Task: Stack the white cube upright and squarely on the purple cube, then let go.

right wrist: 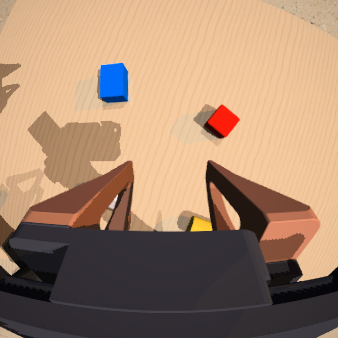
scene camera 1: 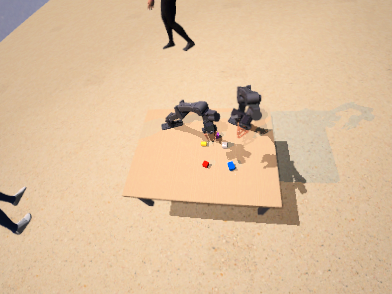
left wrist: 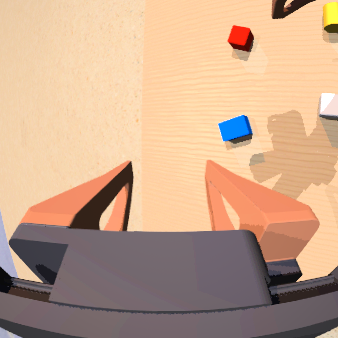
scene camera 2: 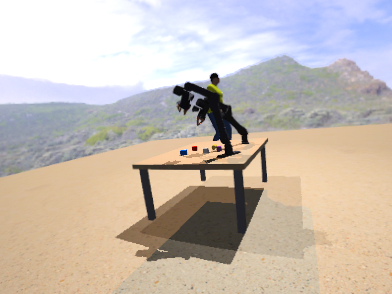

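The white cube [scene camera 1: 224,145] [scene camera 2: 205,150] [left wrist: 329,106] lies on the table; in the right wrist view the white cube [right wrist: 113,201] shows partly behind a finger. The purple cube [scene camera 1: 218,135] [scene camera 2: 219,148] lies on the table close to it, apart from it, and does not show in the wrist views. My left gripper [scene camera 1: 242,131] [scene camera 2: 181,109] [left wrist: 168,168] is open and empty, high above the table. My right gripper [scene camera 1: 211,139] [scene camera 2: 200,121] [right wrist: 169,168] is open and empty, above the table; in scene camera 1 it appears right beside the purple cube.
A yellow cylinder [scene camera 1: 204,144] [left wrist: 331,17] [right wrist: 201,224] lies near the white cube. A red cube [scene camera 1: 205,164] [left wrist: 240,38] [right wrist: 223,121] and a blue block [scene camera 1: 231,166] [left wrist: 235,128] [right wrist: 114,82] lie farther from the arm bases on the table [scene camera 1: 165,175]. Arm shadows cross the table.
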